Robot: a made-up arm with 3 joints.
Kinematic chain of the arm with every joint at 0, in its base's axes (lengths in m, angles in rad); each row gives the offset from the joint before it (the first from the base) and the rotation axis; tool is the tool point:
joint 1: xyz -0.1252 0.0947 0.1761 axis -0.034 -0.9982 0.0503
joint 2: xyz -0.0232 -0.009 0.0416 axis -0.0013 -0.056 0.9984
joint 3: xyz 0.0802 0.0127 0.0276 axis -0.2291 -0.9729 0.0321
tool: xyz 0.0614 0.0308 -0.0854
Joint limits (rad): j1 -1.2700..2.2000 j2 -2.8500..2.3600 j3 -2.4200..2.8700
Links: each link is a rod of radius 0.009 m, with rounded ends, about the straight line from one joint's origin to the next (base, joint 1, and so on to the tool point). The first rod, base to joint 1, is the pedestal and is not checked.
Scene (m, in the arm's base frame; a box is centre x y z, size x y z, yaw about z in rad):
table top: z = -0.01
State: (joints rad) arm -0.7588 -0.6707 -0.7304
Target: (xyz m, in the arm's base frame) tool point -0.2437 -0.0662 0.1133
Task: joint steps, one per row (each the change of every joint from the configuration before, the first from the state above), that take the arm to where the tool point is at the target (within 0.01 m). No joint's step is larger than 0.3 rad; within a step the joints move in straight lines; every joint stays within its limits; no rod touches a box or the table.
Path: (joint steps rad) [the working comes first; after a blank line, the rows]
Joints at the target: 0.7103 -2.4212 0.7112
Straight joint move there: clear.

1: 0.2449 -0.2917 0.2403
2: 0.2448 -0.2918 0.2402
3: 0.2449 -0.2917 0.2403
4: 0.2448 -0.2918 0.2403
5: 0.2449 -0.2917 0.2403
6: 0.2448 -0.2918 0.2402

